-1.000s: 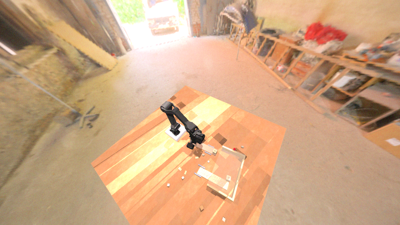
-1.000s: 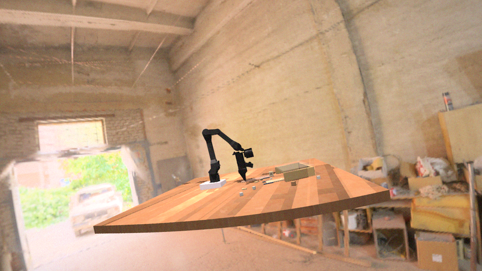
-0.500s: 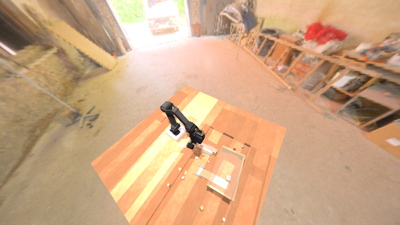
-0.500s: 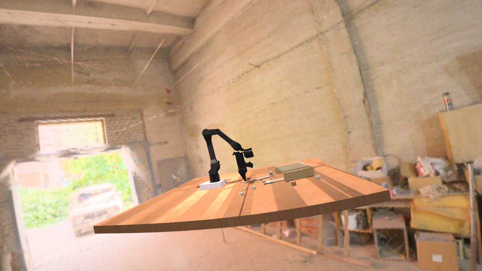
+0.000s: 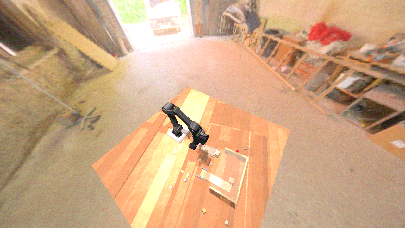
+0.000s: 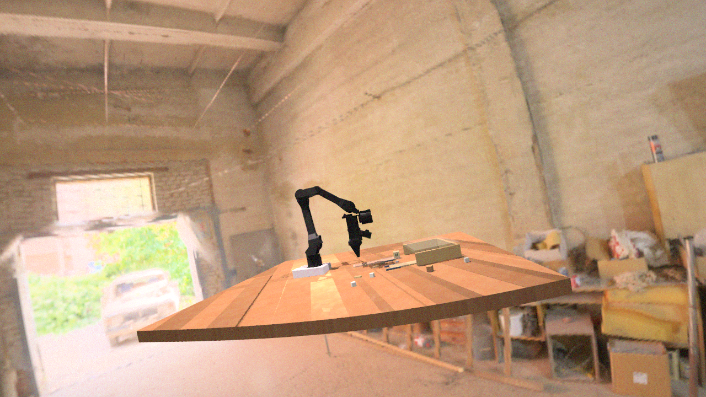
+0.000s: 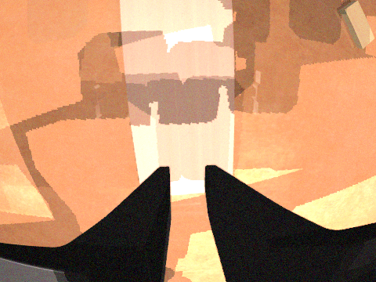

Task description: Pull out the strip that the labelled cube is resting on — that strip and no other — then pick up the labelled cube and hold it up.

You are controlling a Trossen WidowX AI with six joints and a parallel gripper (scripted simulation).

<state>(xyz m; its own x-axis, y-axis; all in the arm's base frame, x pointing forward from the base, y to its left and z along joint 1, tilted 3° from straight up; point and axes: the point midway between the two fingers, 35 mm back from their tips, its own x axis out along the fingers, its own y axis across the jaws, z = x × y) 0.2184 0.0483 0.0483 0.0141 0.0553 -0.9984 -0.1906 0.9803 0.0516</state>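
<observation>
Right now the strip is 80 mm ahead of my gripper tip, 40 mm below it and 20 mm to the left of it. Round my gripper tip: red bit 300 mm ahead, 170 mm to the left, 30 mm below.
</observation>
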